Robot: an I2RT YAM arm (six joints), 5 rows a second.
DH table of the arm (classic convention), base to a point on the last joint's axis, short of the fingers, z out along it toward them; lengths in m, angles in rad. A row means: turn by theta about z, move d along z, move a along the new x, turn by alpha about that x. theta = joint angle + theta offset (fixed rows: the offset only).
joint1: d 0.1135  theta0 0  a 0.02  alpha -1.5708
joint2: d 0  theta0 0  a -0.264  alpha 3.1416
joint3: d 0  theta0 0.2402  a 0.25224  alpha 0
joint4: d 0  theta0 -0.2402  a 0.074  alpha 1.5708
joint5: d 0  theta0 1.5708  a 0  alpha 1.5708
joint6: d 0.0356  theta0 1.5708  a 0  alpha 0
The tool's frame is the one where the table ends.
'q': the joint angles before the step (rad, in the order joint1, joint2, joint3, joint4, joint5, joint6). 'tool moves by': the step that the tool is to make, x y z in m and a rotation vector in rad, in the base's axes. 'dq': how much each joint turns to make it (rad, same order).
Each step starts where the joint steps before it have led.
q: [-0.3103 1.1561 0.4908 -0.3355 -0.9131 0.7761]
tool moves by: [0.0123 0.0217 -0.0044 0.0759 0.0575 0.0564]
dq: [0.1188 0.0534 0.0004 0.0899 -0.0147 0.1400]
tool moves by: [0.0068 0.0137 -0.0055 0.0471 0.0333 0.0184]
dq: [0.0698 0.0375 -0.0150 0.1005 -0.0031 0.1101]
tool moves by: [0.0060 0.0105 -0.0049 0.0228 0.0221 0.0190]
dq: [0.0517 0.0408 -0.0041 0.0722 0.0041 0.0642]
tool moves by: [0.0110 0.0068 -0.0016 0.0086 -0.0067 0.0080]
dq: [0.0339 0.0528 0.0175 0.0752 0.0099 0.0423]
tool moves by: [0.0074 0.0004 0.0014 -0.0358 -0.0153 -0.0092]
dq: [0.0062 0.0244 0.0276 -0.0015 0.0367 -0.0189]
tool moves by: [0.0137 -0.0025 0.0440 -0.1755 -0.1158 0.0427]
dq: [0.0017 -0.0501 0.1813 -0.2662 0.1047 -0.2112]
